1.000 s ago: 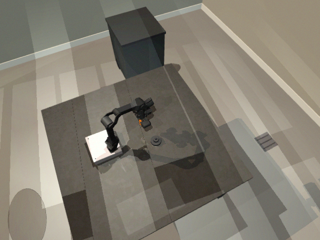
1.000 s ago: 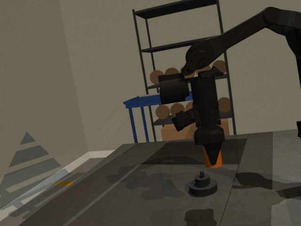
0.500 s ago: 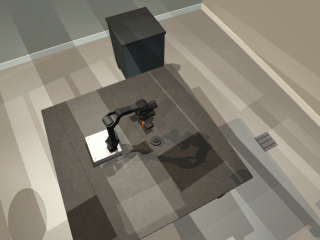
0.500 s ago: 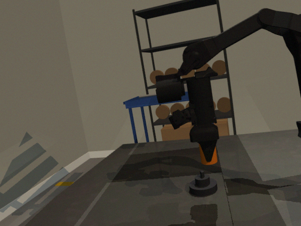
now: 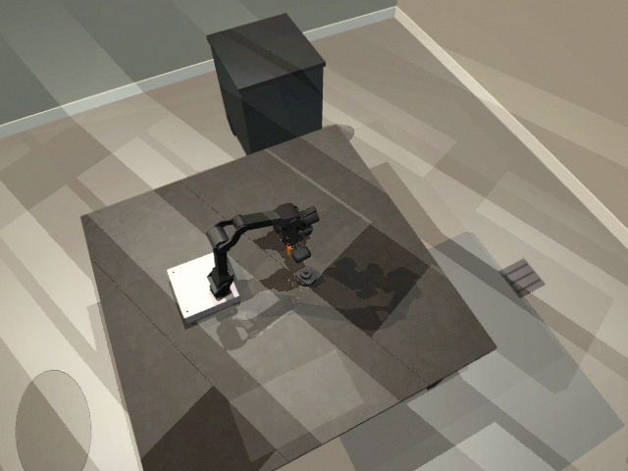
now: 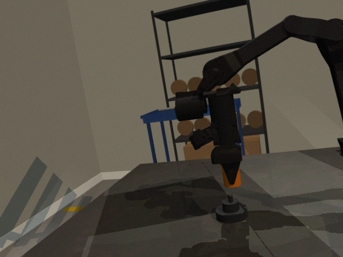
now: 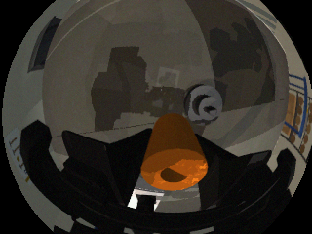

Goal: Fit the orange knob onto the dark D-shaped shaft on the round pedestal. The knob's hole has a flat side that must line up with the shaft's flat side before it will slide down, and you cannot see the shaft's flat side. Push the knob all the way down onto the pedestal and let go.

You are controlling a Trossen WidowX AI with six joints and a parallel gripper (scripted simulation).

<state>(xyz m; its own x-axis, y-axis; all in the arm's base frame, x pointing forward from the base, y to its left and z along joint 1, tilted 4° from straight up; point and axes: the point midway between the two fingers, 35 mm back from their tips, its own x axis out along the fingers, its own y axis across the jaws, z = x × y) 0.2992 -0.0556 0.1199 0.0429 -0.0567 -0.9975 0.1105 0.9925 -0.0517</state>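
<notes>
Right now my gripper tip is 10 mm short of the round dark pedestal, 70 mm to the left of it and 90 mm above it. The rest, counted from my gripper tip: orange knob 20 mm above.
</notes>
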